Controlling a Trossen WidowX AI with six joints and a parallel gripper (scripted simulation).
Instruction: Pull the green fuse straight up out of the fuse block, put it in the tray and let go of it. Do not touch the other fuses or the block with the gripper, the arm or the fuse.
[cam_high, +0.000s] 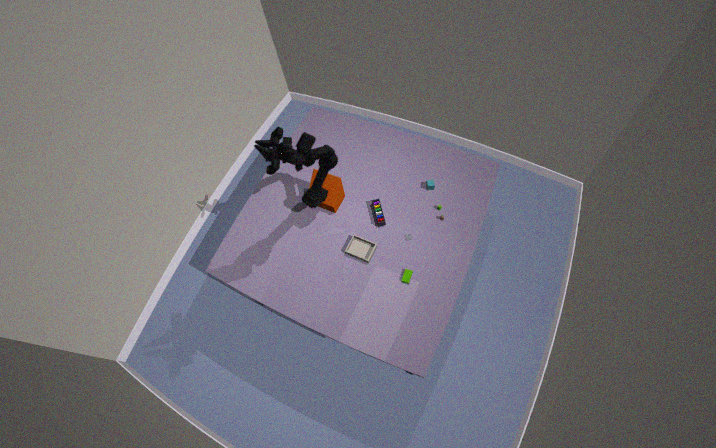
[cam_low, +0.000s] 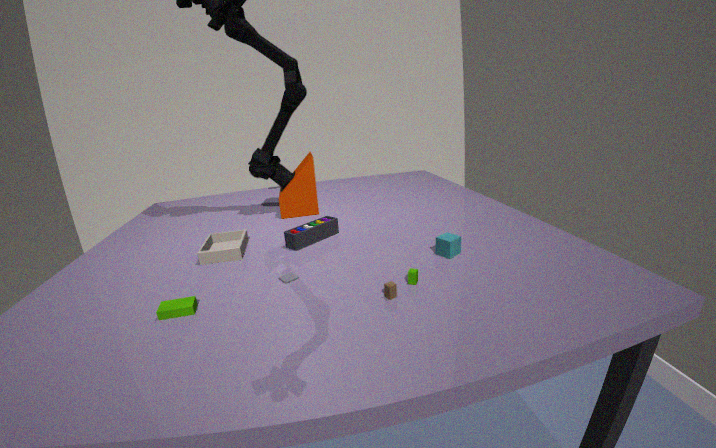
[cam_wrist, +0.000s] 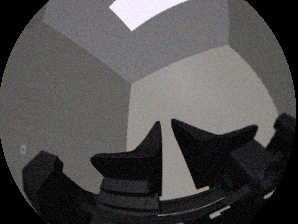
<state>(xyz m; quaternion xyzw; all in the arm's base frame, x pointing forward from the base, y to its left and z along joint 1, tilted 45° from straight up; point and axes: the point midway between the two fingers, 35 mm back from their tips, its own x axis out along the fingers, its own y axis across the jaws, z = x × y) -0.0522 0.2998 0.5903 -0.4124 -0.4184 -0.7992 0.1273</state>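
The green fuse is 73 cm below my gripper tip, 30 cm to the left of it and 30 cm ahead of it. The rest, counted from my gripper tip: grey flat tile: 75 cm below, 51 cm ahead, 25 cm to the left; then tray: 75 cm below, 33 cm ahead, 8 cm to the left; then green bar: 75 cm below, 61 cm ahead, 6 cm to the left.
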